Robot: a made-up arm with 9 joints.
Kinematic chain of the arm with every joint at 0, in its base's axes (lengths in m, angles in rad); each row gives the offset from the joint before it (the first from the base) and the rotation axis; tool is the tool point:
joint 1: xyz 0 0 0.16 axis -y
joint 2: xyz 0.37 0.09 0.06 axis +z
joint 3: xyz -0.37 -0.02 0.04 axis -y
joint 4: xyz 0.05 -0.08 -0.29 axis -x
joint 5: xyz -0.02 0 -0.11 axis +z
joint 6: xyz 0.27 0.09 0 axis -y
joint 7: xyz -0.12 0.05 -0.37 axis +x
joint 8: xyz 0.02 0 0.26 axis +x
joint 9: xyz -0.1 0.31 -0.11 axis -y
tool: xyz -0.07 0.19 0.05
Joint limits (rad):
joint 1: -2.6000..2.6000
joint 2: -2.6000..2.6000
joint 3: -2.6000..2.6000
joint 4: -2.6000..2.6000
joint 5: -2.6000..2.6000
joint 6: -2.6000..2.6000
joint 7: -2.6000..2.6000
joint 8: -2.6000..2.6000
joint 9: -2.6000..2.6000
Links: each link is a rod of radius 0.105 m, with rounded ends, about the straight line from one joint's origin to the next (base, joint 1, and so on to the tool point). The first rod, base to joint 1, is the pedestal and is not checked.
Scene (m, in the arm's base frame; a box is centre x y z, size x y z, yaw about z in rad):
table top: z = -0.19
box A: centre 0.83 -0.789 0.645 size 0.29 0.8 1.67 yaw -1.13
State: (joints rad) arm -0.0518 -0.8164 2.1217 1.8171 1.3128 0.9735 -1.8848 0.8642 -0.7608
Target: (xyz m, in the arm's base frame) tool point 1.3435 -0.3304 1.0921
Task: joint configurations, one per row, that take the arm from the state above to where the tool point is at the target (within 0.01 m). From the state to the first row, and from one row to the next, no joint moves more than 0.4 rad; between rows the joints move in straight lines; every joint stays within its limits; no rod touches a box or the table.
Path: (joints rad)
1: 0.0957 -0.8349 2.1220 1.7444 0.9730 1.0848 -1.9985 0.7062 -0.5954
2: 0.2433 -0.8535 2.1224 1.6717 0.6332 1.1961 -2.1121 0.5482 -0.4301
3: 0.3908 -0.8720 2.1227 1.5990 0.2934 1.3074 -2.2258 0.3902 -0.2647
4: 0.5384 -0.8906 2.1230 1.5262 -0.0465 1.4187 -2.3395 0.2322 -0.0994
5: 0.5408 -0.5489 2.0698 1.4864 0.3240 1.3797 -2.3752 0.2388 -0.0324
6: 0.5431 -0.2073 2.0167 1.4465 0.6945 1.3407 -2.4110 0.2454 0.0346
7: 0.5455 0.1344 1.9635 1.4066 1.0650 1.3017 -2.4468 0.2520 0.1016
8: 0.5479 0.4760 1.9104 1.3667 1.4355 1.2627 -2.4826 0.2587 0.1685
9: 0.5503 0.8177 1.8572 1.3269 1.8060 1.2237 -2.5184 0.2653 0.2355
10: 0.3911 0.5177 1.9563 1.2926 1.6534 1.2701 -2.3646 0.4078 -0.0240
11: 0.2320 0.2178 2.0553 1.2583 1.5008 1.3164 -2.2108 0.5504 -0.2836
12: 0.0728 -0.0821 2.1544 1.2240 1.3483 1.3627 -2.0570 0.6929 -0.5431
13: -0.0863 -0.3820 2.2534 1.1897 1.1957 1.4091 -1.9032 0.8354 -0.8026

